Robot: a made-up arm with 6 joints.
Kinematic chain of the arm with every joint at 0, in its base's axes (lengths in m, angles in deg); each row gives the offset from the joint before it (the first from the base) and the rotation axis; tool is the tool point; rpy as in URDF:
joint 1: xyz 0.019 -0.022 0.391 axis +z
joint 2: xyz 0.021 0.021 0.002 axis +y
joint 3: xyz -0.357 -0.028 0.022 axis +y
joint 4: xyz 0.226 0.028 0.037 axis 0.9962 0 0.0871
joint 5: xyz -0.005 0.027 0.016 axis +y
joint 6: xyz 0.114 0.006 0.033 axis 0.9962 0 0.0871
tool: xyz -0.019 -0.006 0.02 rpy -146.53 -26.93 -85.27
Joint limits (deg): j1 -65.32..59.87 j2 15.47..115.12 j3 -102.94..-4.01 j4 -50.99..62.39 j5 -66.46..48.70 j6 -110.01..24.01
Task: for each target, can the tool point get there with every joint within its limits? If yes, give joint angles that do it. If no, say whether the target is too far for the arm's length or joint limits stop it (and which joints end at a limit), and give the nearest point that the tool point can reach.
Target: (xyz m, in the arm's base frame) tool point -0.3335 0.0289 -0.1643
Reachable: no: joint limits stop it (at a limit: joint 1, joint 2, joint 3, joint 4) | nearest point 0.0002 0.1122 0.3897 | short by 0.652 m
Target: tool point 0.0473 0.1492 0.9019
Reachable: yes | joints 49.03 66.89 -76.41 -25.16 -34.27 2.37
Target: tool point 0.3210 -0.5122 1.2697
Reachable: no: too far | nearest point 0.2057 -0.3251 0.9224 | short by 0.411 m
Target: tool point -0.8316 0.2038 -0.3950
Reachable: no: too far | nearest point -0.0118 0.1393 0.3982 | short by 1.143 m
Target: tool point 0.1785 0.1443 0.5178
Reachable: yes | joints 34.71 80.65 -27.49 0.41 28.15 5.73
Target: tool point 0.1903 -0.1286 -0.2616
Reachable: no: joint limits stop it (at a limit: joint 2) | nearest point 0.1858 -0.1258 0.3676 | short by 0.629 m
